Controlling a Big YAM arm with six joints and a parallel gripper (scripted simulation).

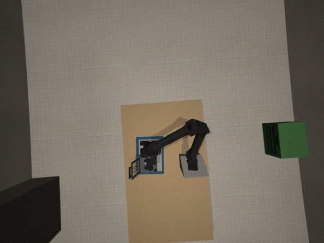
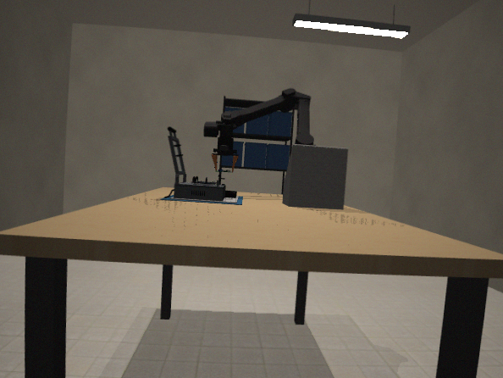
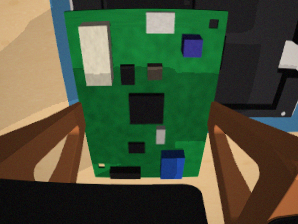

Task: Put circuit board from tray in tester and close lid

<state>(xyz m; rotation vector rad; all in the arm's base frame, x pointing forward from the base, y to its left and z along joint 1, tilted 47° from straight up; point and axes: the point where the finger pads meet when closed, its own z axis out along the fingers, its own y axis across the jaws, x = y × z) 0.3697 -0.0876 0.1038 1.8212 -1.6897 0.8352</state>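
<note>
Now: hand right at the green circuit board. Also, from my hand: black latch hook: 22 cm to the left, 3 cm below, 1 cm behind; then dark pin plate: 18 cm to the left, 6 cm ahead, 5 cm below; then tester lid: 18 cm ahead, 17 cm to the left, 6 cm above.
</note>
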